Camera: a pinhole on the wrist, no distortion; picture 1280 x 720 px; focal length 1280.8 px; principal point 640.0 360.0 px. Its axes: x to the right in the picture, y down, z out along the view. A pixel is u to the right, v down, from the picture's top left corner.
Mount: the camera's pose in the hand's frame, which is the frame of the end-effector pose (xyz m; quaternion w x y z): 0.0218 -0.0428 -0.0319 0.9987 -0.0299 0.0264 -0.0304
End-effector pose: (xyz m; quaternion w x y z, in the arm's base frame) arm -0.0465 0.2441 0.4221 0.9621 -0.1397 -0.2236 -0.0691
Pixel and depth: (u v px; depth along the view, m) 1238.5 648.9 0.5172
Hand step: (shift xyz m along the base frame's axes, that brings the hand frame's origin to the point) 0.0917 0.2023 0.5125
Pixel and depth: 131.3 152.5 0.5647
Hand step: -0.3993 0.0938 0.4133
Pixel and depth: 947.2 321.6 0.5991
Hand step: -0.0615 0.1206 0.5780
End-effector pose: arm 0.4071 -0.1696 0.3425 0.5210 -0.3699 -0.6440 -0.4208
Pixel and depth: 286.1 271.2 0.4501
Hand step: -0.1749 0.3762 -0.1281
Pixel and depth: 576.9 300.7 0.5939
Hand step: -0.2379 0.5107 -0.0403
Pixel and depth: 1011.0 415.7 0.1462
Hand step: -0.0813 0.0946 0.0548
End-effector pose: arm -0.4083 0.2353 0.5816 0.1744 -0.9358 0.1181 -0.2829
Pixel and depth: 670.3 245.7 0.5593
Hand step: 0.3595 0.1725 -0.3569
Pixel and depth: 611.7 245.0 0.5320
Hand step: 0.3231 0.1722 -0.3503
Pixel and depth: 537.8 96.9 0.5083
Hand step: 0.2922 0.2291 -0.3300
